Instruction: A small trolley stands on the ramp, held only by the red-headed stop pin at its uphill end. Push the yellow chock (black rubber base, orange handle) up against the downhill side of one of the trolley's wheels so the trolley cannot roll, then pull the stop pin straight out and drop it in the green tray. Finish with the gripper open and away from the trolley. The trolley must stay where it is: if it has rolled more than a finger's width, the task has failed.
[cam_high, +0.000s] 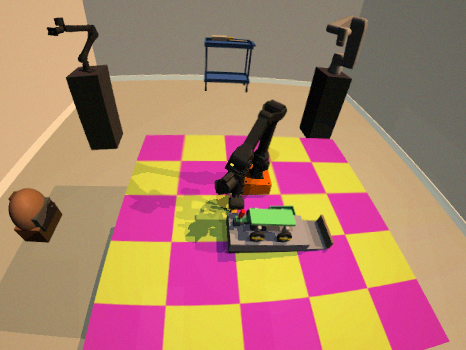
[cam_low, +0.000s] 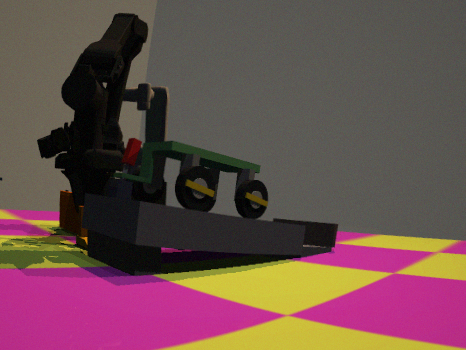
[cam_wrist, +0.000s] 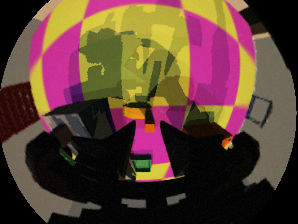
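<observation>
Now: gripper tip 20 mm short of the yellow chock and 30 mm above it. The rest, counted from my gripper tip: dark ramp (160 mm ahead, 110 mm to the left, 10 mm below); trolley (160 mm ahead, 110 mm to the left, 60 mm above); red-headed stop pin (130 mm ahead, 10 mm to the right, 80 mm above).
</observation>
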